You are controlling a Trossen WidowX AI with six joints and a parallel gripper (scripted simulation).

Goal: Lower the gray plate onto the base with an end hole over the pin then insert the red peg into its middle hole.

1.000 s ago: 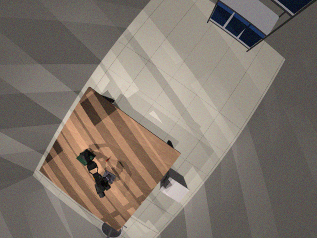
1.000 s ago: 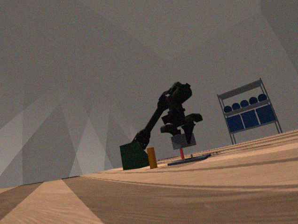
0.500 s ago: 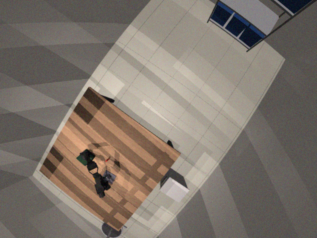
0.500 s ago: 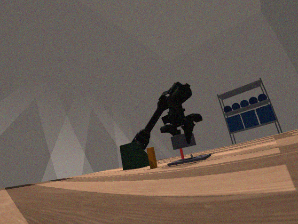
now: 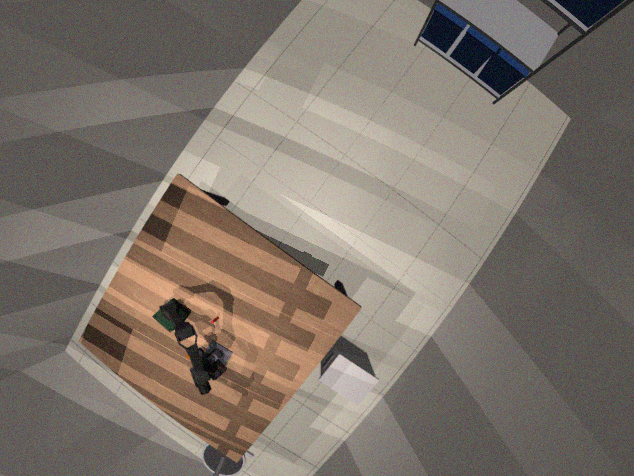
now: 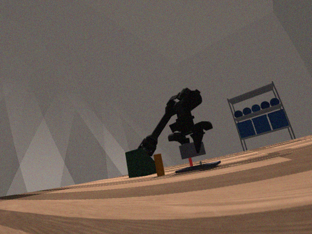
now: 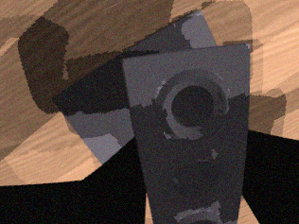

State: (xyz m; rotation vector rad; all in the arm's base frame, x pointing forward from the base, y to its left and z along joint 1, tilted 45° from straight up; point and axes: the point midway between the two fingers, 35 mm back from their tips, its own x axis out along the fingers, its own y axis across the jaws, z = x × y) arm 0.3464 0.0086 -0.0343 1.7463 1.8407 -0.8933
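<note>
Right now the dark base is 4 cm below my gripper tip, 2 cm to the left of it and 1 cm ahead of it. Also, from my gripper tip: gray plate 3 cm above; red peg 17 cm to the left, 14 cm behind, 1 cm below; orange block 10 cm behind, 9 cm to the right, 1 cm below.
</note>
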